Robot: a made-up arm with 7 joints. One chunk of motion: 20 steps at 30 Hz.
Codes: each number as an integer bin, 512 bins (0 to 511) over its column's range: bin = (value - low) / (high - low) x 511, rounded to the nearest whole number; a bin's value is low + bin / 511 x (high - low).
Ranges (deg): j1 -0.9..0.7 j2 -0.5..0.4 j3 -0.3..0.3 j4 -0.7..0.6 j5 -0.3..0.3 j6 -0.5..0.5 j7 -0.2..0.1
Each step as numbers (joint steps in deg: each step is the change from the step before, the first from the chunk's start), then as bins.
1 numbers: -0.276 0.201 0.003 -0.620 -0.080 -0.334 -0.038
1 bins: 199 398 258 31 187 85 276
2 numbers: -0.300 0.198 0.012 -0.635 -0.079 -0.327 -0.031
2 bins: 192 396 266 26 188 88 288
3 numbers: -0.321 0.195 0.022 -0.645 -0.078 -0.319 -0.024
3 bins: 185 395 274 22 189 92 300
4 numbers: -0.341 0.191 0.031 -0.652 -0.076 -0.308 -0.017
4 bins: 179 392 282 19 191 98 312
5 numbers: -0.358 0.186 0.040 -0.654 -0.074 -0.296 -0.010
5 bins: 173 389 290 18 192 104 324
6 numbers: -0.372 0.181 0.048 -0.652 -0.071 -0.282 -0.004
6 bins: 169 387 296 19 195 111 334
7 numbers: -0.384 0.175 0.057 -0.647 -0.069 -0.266 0.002
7 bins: 165 383 304 21 197 120 344
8 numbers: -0.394 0.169 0.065 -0.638 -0.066 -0.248 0.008
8 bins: 162 380 311 24 199 129 354
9 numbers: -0.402 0.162 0.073 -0.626 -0.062 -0.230 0.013
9 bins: 159 376 318 29 203 138 363
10 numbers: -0.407 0.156 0.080 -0.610 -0.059 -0.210 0.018
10 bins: 157 372 324 35 205 148 371
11 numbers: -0.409 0.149 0.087 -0.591 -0.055 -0.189 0.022
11 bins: 157 368 330 43 209 159 378
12 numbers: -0.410 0.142 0.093 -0.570 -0.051 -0.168 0.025
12 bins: 156 365 335 51 212 170 383
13 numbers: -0.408 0.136 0.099 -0.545 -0.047 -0.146 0.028
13 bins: 157 361 340 61 215 181 388
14 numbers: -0.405 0.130 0.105 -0.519 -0.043 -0.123 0.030
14 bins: 158 358 345 71 219 193 392
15 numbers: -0.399 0.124 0.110 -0.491 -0.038 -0.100 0.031
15 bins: 160 354 349 82 223 204 393
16 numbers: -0.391 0.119 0.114 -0.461 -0.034 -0.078 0.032
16 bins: 163 351 353 94 227 216 395
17 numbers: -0.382 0.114 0.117 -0.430 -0.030 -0.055 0.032
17 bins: 165 349 355 106 230 227 395
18 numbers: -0.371 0.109 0.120 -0.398 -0.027 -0.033 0.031
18 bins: 169 346 358 119 233 239 393
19 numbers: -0.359 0.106 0.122 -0.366 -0.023 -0.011 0.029
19 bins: 173 344 359 131 236 250 390
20 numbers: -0.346 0.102 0.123 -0.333 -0.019 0.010 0.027
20 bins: 177 342 360 144 239 261 387
